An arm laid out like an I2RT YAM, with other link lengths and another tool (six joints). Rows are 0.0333 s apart.
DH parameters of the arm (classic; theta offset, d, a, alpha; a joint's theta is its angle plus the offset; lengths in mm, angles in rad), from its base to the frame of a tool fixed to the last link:
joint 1: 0 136.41 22 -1.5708
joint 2: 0 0 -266.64 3.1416
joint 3: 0.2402 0 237.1 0
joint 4: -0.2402 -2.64 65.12 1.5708
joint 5: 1.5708 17.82 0 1.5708
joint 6: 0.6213 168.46 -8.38 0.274
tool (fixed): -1.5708 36.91 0 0
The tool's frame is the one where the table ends.
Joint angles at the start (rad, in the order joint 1, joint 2, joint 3, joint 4, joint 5, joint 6): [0.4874, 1.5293, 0.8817, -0.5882, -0.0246, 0.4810]
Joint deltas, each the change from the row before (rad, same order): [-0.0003, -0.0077, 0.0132, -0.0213, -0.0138, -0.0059]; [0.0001, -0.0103, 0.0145, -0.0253, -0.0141, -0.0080]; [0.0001, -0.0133, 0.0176, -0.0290, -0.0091, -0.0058]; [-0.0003, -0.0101, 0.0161, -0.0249, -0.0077, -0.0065]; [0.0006, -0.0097, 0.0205, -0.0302, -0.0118, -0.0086]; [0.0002, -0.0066, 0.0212, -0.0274, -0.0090, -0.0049]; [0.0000, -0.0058, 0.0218, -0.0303, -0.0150, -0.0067]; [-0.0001, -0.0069, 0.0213, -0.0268, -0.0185, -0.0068]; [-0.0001, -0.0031, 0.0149, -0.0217, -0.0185, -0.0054]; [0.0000, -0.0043, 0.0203, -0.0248, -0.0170, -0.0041]
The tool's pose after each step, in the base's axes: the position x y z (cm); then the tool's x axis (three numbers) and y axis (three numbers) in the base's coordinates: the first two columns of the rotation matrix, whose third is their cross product. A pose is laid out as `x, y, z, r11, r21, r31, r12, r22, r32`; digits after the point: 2 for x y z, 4 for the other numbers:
27.27, 15.05, 5.72, 0.7035, -0.6075, 0.3688, -0.5238, -0.7940, -0.3087
27.06, 15.29, 6.26, 0.7128, -0.6022, 0.3594, -0.5156, -0.7974, -0.3135
26.92, 15.43, 6.95, 0.7184, -0.5986, 0.3544, -0.5091, -0.7996, -0.3185
26.81, 15.55, 7.53, 0.7237, -0.5944, 0.3506, -0.5027, -0.8021, -0.3223
26.64, 15.76, 8.21, 0.7323, -0.5879, 0.3437, -0.4937, -0.8059, -0.3268
26.55, 15.94, 8.85, 0.7377, -0.5844, 0.3381, -0.4882, -0.8076, -0.3308
26.33, 16.18, 9.47, 0.7467, -0.5792, 0.3270, -0.4816, -0.8099, -0.3349
26.14, 16.51, 10.15, 0.7555, -0.5746, 0.3147, -0.4733, -0.8109, -0.3442
25.86, 16.79, 10.57, 0.7649, -0.5700, 0.3000, -0.4678, -0.8117, -0.3496
25.67, 17.08, 11.17, 0.7722, -0.5667, 0.2874, -0.4625, -0.8114, -0.3573

